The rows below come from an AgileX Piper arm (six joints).
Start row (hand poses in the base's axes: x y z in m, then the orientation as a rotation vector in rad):
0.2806, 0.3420, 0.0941, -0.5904, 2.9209, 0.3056
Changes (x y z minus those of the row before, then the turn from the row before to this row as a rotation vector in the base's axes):
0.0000, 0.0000, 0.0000, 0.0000, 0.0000, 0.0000
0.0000, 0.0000, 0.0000, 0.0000, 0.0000, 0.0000
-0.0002, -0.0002, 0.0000, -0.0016, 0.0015, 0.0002
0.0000, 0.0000, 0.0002, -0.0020, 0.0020, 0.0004
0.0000, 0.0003, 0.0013, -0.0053, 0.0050, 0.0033
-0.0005, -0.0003, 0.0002, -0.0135, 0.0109, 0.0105
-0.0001, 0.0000, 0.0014, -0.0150, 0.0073, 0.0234
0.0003, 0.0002, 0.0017, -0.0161, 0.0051, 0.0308
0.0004, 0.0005, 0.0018, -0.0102, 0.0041, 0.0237
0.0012, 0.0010, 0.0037, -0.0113, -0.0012, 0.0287
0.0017, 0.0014, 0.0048, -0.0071, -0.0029, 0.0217
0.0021, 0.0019, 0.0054, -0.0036, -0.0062, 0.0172
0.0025, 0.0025, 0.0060, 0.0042, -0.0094, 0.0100
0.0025, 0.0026, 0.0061, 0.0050, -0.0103, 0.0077
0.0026, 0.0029, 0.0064, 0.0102, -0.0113, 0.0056
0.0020, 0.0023, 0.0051, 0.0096, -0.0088, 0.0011
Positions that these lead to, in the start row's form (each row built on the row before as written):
0.2806, 0.3420, 0.0941, -0.5904, 2.9209, 0.3056
0.2806, 0.3420, 0.0941, -0.5904, 2.9209, 0.3056
0.2804, 0.3418, 0.0941, -0.5910, 2.9228, 0.3039
0.2804, 0.3418, 0.0943, -0.5919, 2.9253, 0.3018
0.2804, 0.3421, 0.0956, -0.5976, 2.9311, 0.2964
0.2799, 0.3418, 0.0958, -0.6154, 2.9436, 0.2821
0.2798, 0.3418, 0.0972, -0.6525, 2.9499, 0.2654
0.2801, 0.3420, 0.0989, -0.7008, 2.9519, 0.2467
0.2805, 0.3425, 0.1007, -0.7378, 2.9523, 0.2354
0.2817, 0.3435, 0.1044, -0.7819, 2.9460, 0.2205
0.2834, 0.3449, 0.1092, -0.8147, 2.9384, 0.2104
0.2855, 0.3468, 0.1146, -0.8398, 2.9278, 0.2035
0.2880, 0.3493, 0.1206, -0.8526, 2.9140, 0.2058
0.2905, 0.3519, 0.1267, -0.8617, 2.8999, 0.2086
0.2931, 0.3548, 0.1331, -0.8666, 2.8838, 0.2181
0.2951, 0.3571, 0.1382, -0.8654, 2.8718, 0.2275

